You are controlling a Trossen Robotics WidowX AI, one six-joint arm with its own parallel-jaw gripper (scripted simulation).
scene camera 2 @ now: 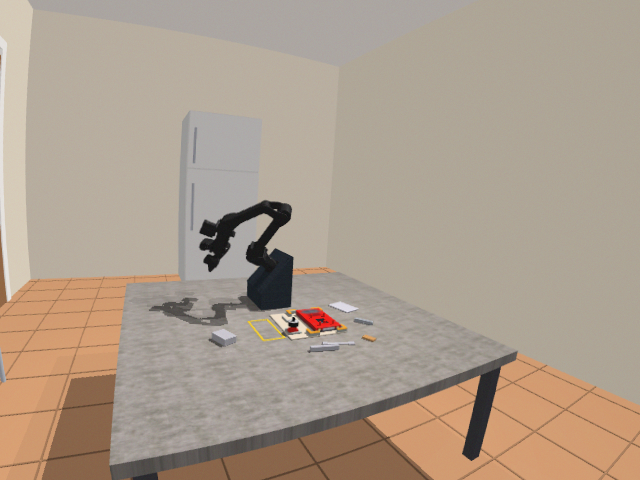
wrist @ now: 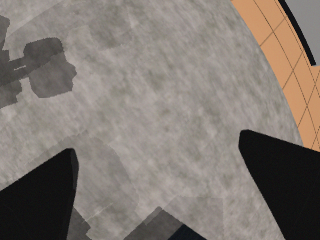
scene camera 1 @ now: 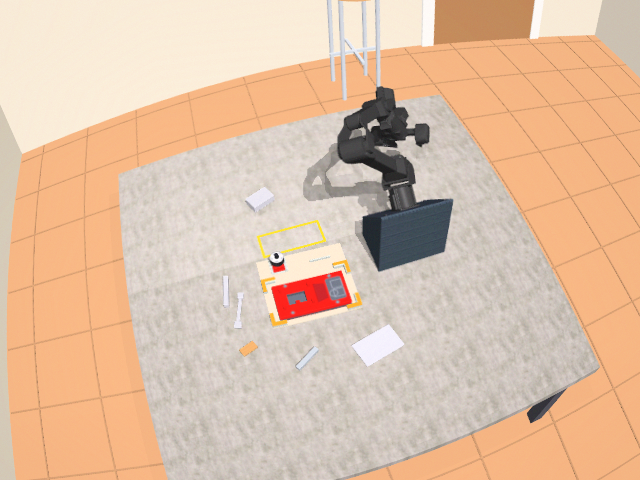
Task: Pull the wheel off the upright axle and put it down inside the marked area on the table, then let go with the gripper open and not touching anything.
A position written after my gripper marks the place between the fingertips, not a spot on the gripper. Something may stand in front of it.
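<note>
From scene camera 1 I can see my gripper (scene camera 1: 409,146), which is open and holding nothing, and there's a red plate (scene camera 1: 315,295) as well. In the wrist view you'd get my gripper (wrist: 160,149) again, but the red plate is out of frame in the wrist view.
</note>
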